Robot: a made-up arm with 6 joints.
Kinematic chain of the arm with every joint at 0, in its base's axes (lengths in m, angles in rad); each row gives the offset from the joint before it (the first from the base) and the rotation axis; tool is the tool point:
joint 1: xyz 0 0 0.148 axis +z
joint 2: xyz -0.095 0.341 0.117 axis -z
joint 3: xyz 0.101 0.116 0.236 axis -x
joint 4: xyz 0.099 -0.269 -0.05 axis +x
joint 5: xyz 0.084 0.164 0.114 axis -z
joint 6: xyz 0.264 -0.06 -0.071 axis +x
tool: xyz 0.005 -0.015 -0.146
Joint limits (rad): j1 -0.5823..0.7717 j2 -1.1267..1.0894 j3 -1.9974..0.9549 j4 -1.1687..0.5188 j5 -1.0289..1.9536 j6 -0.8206..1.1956
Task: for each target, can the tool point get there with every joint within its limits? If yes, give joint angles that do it. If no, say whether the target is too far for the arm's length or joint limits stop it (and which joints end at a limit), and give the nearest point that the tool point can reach.
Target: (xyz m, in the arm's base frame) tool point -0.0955 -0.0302 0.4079
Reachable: yes | joints 0.3280 0.5698 0.0161 -0.3959 1.5799 -0.1960
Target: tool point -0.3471 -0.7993 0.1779
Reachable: no: joint limits stop it (at a limit: joint 2, joint 4, joint 5) | nearest point -0.1176 -0.2708 0.3477 | short by 0.601 m
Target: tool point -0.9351 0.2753 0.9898
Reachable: no: joint limits stop it (at a limit: joint 1, joint 2, joint 3, joint 5, joint 6) | nearest point -0.8355 0.3810 0.6761 | short by 0.346 m
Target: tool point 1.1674 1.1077 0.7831
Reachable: no: too far | nearest point 0.7272 0.7874 0.4759 | short by 0.625 m
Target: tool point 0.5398 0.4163 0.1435
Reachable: yes | joints -0.4433 -0.0169 -1.6135 -0.2196 1.0308 0.4064
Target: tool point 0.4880 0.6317 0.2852
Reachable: yes | joints -0.1133 -0.1891 -0.9341 -0.3971 -0.5640 -0.1588
